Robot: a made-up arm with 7 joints. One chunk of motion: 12 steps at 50 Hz.
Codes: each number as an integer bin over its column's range. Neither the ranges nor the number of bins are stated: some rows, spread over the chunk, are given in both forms.
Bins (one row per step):
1: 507 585 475 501 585 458 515
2: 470 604 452 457 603 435 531
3: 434 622 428 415 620 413 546
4: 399 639 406 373 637 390 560
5: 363 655 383 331 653 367 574
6: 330 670 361 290 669 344 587
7: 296 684 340 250 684 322 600
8: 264 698 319 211 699 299 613
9: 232 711 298 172 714 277 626
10: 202 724 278 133 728 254 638
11: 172 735 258 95 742 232 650
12: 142 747 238 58 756 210 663
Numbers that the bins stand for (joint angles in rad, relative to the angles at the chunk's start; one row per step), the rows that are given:
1: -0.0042 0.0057 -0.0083 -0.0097 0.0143 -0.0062 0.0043
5: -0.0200 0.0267 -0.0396 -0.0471 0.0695 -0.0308 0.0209
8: -0.0309 0.0396 -0.0614 -0.0735 0.1068 -0.0492 0.0318
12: -0.0444 0.0543 -0.0890 -0.1072 0.1530 -0.0732 0.0458
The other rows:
2: -0.0082 0.0114 -0.0162 -0.0194 0.0289 -0.0124 0.0088
3: -0.0122 0.0168 -0.0243 -0.0286 0.0427 -0.0184 0.0130
4: -0.0161 0.0219 -0.0318 -0.0379 0.0565 -0.0246 0.0170
6: -0.0237 0.0312 -0.0471 -0.0561 0.0824 -0.0370 0.0245
7: -0.0274 0.0354 -0.0543 -0.0649 0.0946 -0.0430 0.0282
9: -0.0345 0.0435 -0.0686 -0.0821 0.1189 -0.0551 0.0355
10: -0.0378 0.0474 -0.0754 -0.0907 0.1303 -0.0614 0.0388
11: -0.0411 0.0507 -0.0822 -0.0991 0.1416 -0.0673 0.0422

